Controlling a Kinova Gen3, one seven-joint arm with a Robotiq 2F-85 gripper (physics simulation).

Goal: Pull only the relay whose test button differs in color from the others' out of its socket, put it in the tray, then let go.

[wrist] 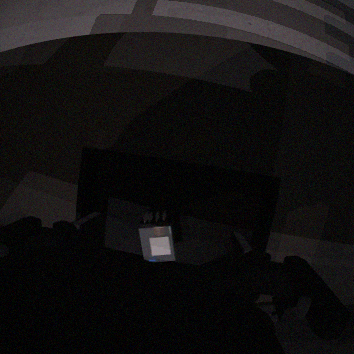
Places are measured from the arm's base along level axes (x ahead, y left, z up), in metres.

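Pixels of known places: gripper, fingertip midpoint: (163, 237).
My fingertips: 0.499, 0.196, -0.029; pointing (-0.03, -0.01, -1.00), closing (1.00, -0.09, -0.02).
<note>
For each thing: its top centre in the pictures, then the offset to it from my fingertips, as dx, dy, dz. "pt": a spot on its surface instead.
- relay, top centre: (155, 239) -0.011, -0.016, -0.037
- dark tray, surface spot: (180, 175) pt +0.006, +0.038, -0.057
The picture is very dark. A relay (158, 243) lies tipped over inside the dark tray (180, 175). A grey side with a pale square faces the camera, its metal pins point toward the upper part of the view, and a small blue patch shows at its lower edge. My gripper (163, 237) is open, with one fingertip well to the left of the relay and the other well to the right. Neither fingertip touches it. The tray's near side is hidden in the dark by the gripper. The sockets and the other relays cannot be made out.
The tray's dark far wall and side walls stand around the relay and the fingertips. Beyond the tray lies a dark surface with faint shadow shapes, ending at a curved edge near the top, with a lighter grey floor past it.
</note>
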